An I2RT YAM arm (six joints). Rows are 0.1 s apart.
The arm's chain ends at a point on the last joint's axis. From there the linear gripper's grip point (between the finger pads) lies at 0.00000 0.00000 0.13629 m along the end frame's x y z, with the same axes.
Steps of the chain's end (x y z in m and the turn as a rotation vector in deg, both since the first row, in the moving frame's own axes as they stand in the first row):
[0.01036, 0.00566, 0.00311, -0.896, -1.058, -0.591]
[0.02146, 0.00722, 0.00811, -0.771, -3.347, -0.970]
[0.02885, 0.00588, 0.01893, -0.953, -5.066, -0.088]
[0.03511, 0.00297, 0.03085, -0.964, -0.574, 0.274]
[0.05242, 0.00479, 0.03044, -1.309, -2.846, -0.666]
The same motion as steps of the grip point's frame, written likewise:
[0.00785, 0.00780, 0.00307, -0.896, -1.058, -0.591]
[0.01352, 0.00912, 0.00787, -0.771, -3.347, -0.970]
[0.01682, 0.00815, 0.01838, -0.953, -5.066, -0.088]
[0.03374, 0.00526, 0.03082, -0.964, -0.574, 0.274]
[0.04567, 0.00794, 0.03024, -1.309, -2.846, -0.666]

